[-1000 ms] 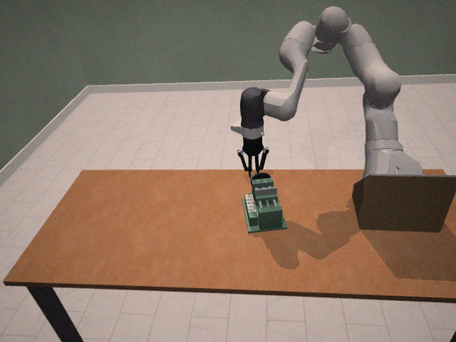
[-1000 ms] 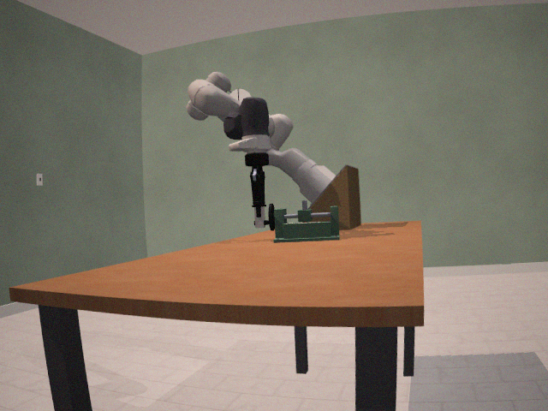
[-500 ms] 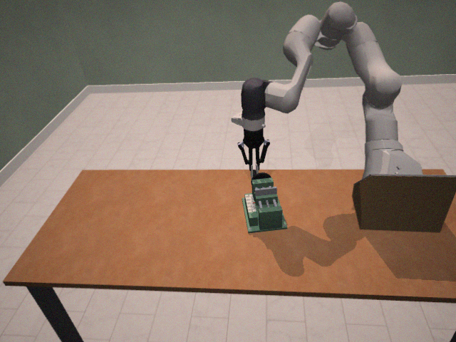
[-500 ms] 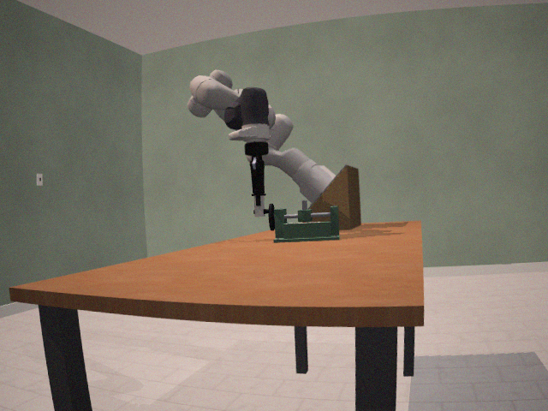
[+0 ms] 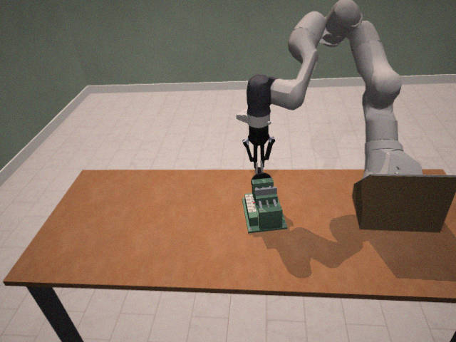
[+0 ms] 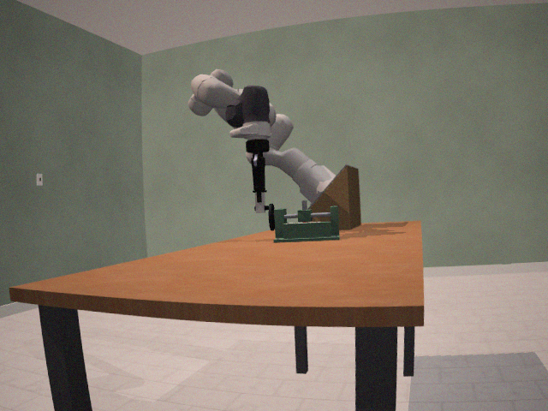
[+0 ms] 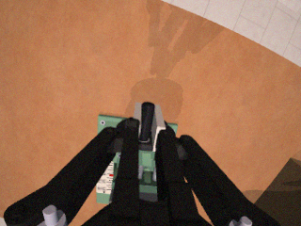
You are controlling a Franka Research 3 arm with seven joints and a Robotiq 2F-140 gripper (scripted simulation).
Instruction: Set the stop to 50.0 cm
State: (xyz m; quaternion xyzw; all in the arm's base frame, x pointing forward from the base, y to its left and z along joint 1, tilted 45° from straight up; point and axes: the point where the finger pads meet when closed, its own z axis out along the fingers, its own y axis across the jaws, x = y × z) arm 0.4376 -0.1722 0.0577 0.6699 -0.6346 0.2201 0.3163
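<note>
Now: the black handwheel 2 cm to the left of my hand and 3 cm below it. The rest, counted from my hand: sliding stop block (1 cm behind, 14 cm to the left, 3 cm below).
</note>
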